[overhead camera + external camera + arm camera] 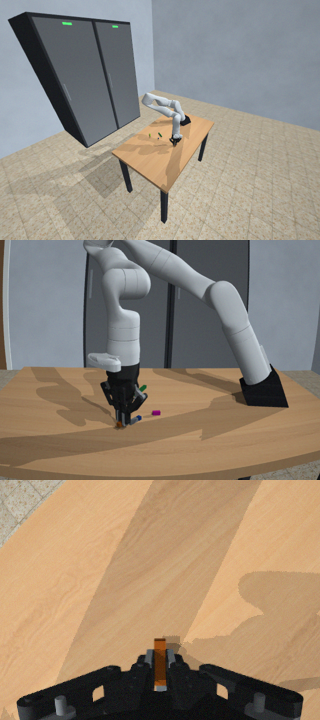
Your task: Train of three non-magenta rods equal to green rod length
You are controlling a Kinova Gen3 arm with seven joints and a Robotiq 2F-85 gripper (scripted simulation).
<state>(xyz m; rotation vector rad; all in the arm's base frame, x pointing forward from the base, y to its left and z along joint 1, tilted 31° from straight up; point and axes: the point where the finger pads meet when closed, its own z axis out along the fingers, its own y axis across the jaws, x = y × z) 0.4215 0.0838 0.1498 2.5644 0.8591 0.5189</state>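
Now: the orange rod 2 cm below my hand. From my hand the other things lie so: grey rod 3 cm behind, 2 cm to the right, 3 cm below; green rod 11 cm behind, 21 cm to the right, 3 cm below; magenta rod 11 cm behind, 5 cm to the right, 3 cm below.
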